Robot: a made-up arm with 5 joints. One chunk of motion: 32 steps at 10 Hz.
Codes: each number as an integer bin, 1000 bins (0 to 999) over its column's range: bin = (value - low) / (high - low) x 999, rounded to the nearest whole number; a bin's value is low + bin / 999 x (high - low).
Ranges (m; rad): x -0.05..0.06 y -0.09..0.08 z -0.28..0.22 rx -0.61..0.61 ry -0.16..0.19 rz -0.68..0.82
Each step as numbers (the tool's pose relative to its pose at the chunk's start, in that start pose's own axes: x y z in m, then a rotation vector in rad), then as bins.
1 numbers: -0.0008 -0.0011 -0.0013 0.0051 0.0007 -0.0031
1 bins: 447 522 557 504 459 451
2 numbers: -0.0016 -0.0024 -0.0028 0.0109 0.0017 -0.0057
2 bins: 440 515 554 508 462 449
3 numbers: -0.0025 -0.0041 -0.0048 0.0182 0.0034 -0.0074
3 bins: 431 505 550 514 466 448
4 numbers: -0.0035 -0.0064 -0.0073 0.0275 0.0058 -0.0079
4 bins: 422 491 545 522 473 448
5 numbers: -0.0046 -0.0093 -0.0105 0.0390 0.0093 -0.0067
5 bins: 412 474 538 531 483 448
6 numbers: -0.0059 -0.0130 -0.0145 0.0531 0.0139 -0.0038
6 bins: 401 452 530 543 496 450
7 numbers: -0.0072 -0.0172 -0.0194 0.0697 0.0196 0.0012
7 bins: 389 428 521 557 513 454
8 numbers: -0.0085 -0.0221 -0.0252 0.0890 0.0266 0.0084
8 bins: 377 399 509 572 533 458
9 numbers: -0.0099 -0.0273 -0.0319 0.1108 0.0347 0.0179
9 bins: 364 368 496 590 556 465
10 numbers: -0.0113 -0.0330 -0.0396 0.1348 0.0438 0.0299
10 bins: 351 335 480 610 582 473
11 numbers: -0.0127 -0.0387 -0.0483 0.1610 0.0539 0.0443
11 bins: 339 301 463 631 611 482
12 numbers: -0.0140 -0.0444 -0.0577 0.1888 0.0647 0.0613
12 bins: 327 268 444 654 641 494
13 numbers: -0.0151 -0.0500 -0.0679 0.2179 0.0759 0.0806
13 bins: 317 235 424 678 673 507
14 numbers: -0.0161 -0.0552 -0.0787 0.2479 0.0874 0.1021
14 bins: 308 205 402 702 706 521
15 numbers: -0.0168 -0.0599 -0.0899 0.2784 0.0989 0.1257
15 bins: 302 177 380 727 739 537
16 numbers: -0.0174 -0.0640 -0.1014 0.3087 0.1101 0.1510
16 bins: 296 153 357 752 771 553
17 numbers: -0.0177 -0.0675 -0.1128 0.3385 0.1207 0.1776
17 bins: 293 132 334 777 801 571
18 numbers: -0.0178 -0.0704 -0.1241 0.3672 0.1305 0.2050
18 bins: 292 115 311 800 829 589
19 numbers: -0.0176 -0.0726 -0.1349 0.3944 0.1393 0.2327
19 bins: 294 102 290 822 854 608
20 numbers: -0.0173 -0.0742 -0.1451 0.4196 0.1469 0.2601
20 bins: 297 93 270 843 876 626
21 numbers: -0.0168 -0.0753 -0.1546 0.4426 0.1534 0.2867
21 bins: 302 86 251 862 895 644
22 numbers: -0.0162 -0.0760 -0.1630 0.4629 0.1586 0.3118
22 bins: 307 82 234 879 909 661
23 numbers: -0.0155 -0.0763 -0.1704 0.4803 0.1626 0.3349
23 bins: 313 81 219 893 921 676
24 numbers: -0.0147 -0.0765 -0.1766 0.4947 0.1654 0.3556
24 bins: 321 79 207 905 929 690
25 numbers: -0.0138 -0.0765 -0.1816 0.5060 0.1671 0.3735
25 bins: 329 79 197 914 934 702
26 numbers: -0.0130 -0.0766 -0.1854 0.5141 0.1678 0.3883
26 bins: 336 79 189 920 936 711
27 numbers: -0.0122 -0.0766 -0.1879 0.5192 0.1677 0.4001
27 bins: 343 79 184 925 935 719
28 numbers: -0.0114 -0.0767 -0.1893 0.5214 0.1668 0.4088
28 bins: 351 78 181 926 933 725
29 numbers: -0.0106 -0.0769 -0.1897 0.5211 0.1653 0.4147
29 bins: 358 77 180 926 928 729
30 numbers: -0.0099 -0.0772 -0.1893 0.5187 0.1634 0.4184
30 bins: 364 75 181 924 923 732
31 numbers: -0.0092 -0.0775 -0.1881 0.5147 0.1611 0.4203
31 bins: 371 73 184 921 917 733
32 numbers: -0.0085 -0.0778 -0.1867 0.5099 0.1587 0.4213
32 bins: 377 72 186 917 910 733
